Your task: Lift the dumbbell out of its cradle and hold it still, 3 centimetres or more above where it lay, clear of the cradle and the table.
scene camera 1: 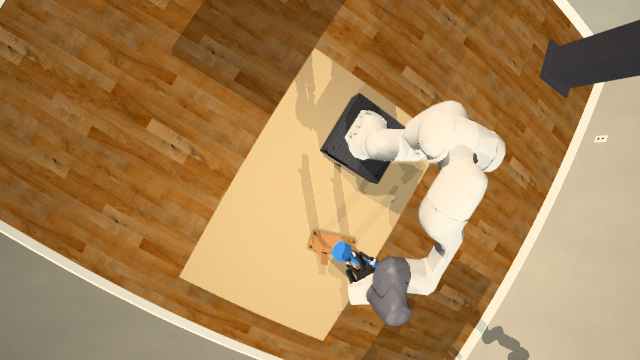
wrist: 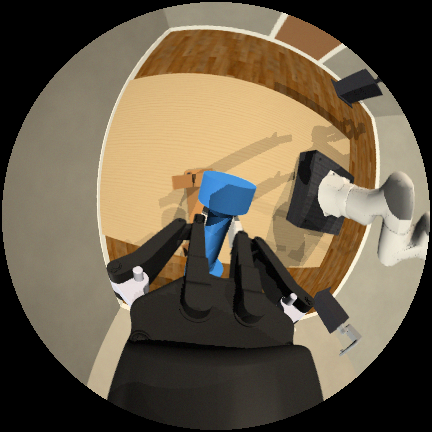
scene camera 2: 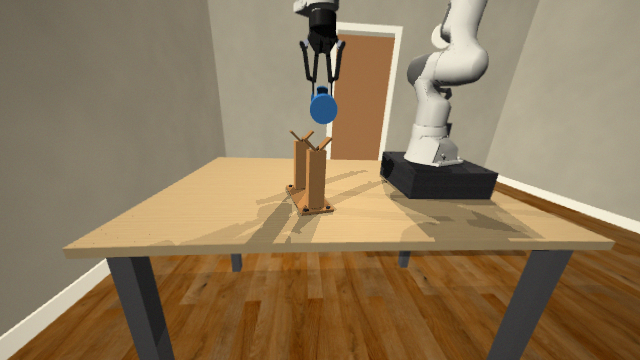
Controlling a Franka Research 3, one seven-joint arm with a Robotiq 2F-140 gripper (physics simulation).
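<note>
The blue dumbbell (scene camera 1: 342,251) (scene camera 2: 323,109) (wrist: 227,193) hangs in the air, with one round end toward scene camera 2. My gripper (scene camera 2: 322,92) (wrist: 218,216) is shut on its handle, with one finger on each side. The orange cradle (scene camera 1: 327,242) (scene camera 2: 316,180) stands on the table (scene camera 1: 250,225) (scene camera 2: 200,210) below, and its V-shaped tops show empty in the scene camera 2 view. There is a visible gap between the dumbbell and the V tops. In the wrist view the dumbbell's near end and much of the cradle (wrist: 184,181) are partly hidden.
The arm's black base block (scene camera 1: 340,142) (scene camera 2: 450,182) (wrist: 302,192) stands on the table, to the right of the cradle in the scene camera 2 view. A brown door (scene camera 2: 362,100) is in the wall behind the table.
</note>
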